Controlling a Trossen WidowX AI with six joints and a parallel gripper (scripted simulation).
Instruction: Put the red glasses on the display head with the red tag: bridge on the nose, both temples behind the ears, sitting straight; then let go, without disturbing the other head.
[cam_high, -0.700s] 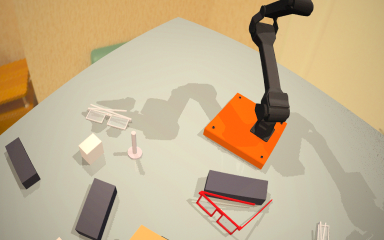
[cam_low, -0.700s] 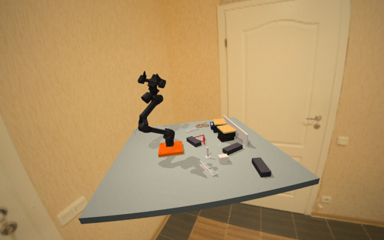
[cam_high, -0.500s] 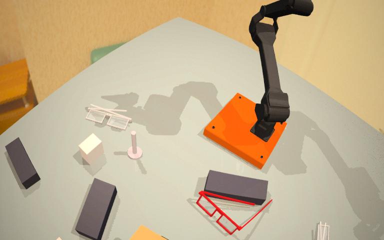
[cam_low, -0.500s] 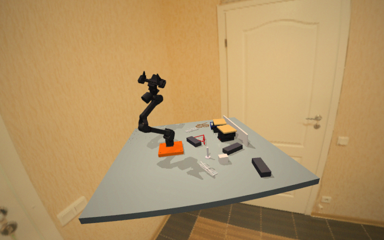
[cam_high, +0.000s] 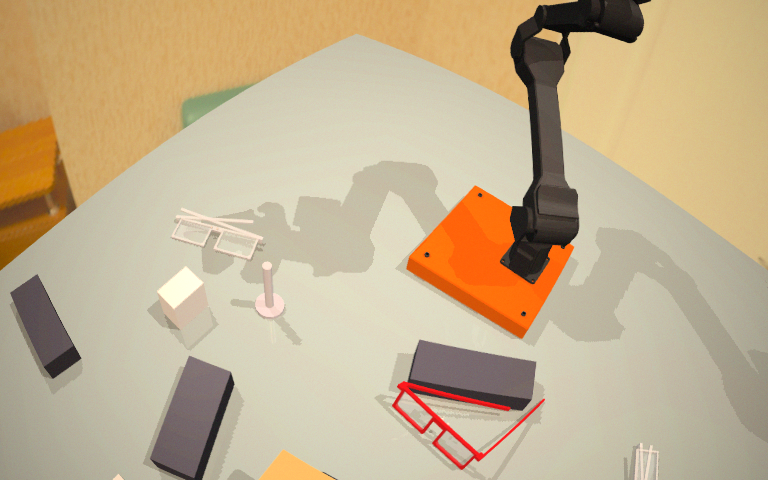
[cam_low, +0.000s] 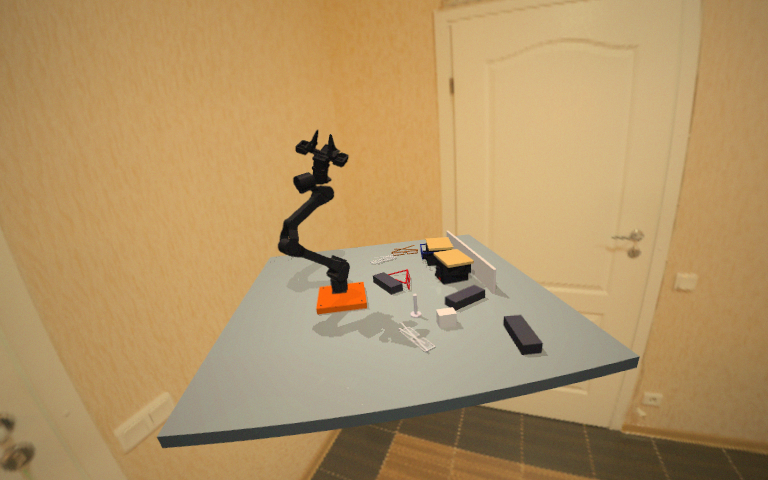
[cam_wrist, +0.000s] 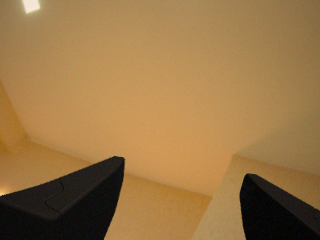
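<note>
Right now the peg stand is 65 cm below my gripper tip, 26 cm ahead of it and 13 cm to the right of it. The rest, counted from my gripper tip: white panel (62 cm below, 59 cm ahead, 26 cm to the left); white cube (65 cm below, 36 cm ahead, 21 cm to the right); tan-topped display head (62 cm below, 46 cm ahead, 14 cm to the left).
</note>
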